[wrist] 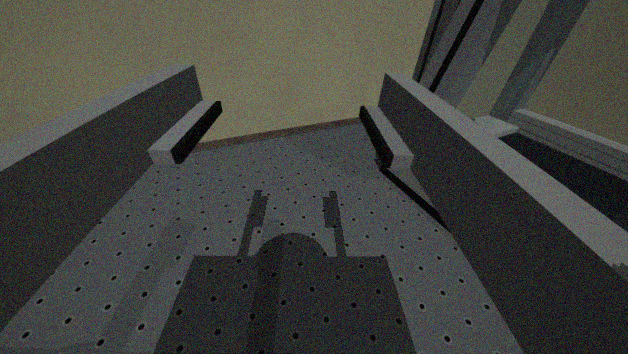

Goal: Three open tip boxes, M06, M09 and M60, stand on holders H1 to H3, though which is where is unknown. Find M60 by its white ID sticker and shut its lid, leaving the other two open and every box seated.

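Places are measured from the arm's base along level axes (x ahead, y left, z up), in centimetres.
Pixels of known places: gripper, fingertip midpoint: [291,91].
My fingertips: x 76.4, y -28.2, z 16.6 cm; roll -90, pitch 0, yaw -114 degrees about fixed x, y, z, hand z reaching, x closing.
Note:
Behind a point stands the place of what it marks.
My gripper [291,91] @(x 76.4, y -28.2, z 16.6 cm) is shut, its two black-faced pads drawn in with nothing between them, though a gap still shows between the pads. It is over the far part of the perforated grey deck. Boxes M06, M09 and M60, their lids, the white ID stickers and holders H1 to H3 do not show in the wrist view.
The perforated deck [305,172] @(x 88.6, y -34.8, z 1.3 cm) ends at a brown edge [280,133] @(x 103.4, y -36.0, z 0.0 cm) beyond the fingers. A dark shadow of the gripper lies on it. At the right, partly behind the right finger, are a pale-rimmed tray with a dark inside [565,165] and tall grey posts [542,55] @(x 80.0, y -60.7, z 17.3 cm).

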